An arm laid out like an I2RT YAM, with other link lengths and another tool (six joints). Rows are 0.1 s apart.
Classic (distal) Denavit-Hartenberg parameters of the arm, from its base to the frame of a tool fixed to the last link. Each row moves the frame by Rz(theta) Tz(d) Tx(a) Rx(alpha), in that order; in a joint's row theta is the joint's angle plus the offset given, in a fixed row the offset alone. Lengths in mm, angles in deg.
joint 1: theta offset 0  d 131  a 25.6  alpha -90
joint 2: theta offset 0  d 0  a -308.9  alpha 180
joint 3: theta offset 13.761  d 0  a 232.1  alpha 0
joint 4: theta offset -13.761  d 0.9  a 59.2  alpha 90
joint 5: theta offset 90  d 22.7  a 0  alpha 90
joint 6: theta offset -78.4  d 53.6  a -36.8  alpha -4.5
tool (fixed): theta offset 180  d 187.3  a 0  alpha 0
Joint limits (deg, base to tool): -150..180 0..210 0..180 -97..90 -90..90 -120..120
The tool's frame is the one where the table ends.
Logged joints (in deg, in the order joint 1, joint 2, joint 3, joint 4, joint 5, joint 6), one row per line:
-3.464 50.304 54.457 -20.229 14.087 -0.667
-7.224 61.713 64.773 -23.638 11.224 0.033
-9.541 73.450 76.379 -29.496 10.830 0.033
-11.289 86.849 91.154 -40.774 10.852 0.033
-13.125 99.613 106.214 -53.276 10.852 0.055
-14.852 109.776 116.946 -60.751 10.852 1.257
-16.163 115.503 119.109 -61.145 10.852 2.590
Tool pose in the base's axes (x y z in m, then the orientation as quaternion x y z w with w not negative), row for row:
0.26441 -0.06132 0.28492 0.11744 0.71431 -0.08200 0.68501
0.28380 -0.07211 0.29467 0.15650 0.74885 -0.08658 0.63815
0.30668 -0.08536 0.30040 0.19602 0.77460 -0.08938 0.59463
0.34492 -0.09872 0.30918 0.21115 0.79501 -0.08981 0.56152
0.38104 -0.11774 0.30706 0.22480 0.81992 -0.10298 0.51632
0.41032 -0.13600 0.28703 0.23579 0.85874 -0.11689 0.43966
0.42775 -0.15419 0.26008 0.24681 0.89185 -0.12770 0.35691
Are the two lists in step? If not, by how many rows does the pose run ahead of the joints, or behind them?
The pose runs 2 rows behind the joints: the pose in row i belongs to the joints in row i - 2.
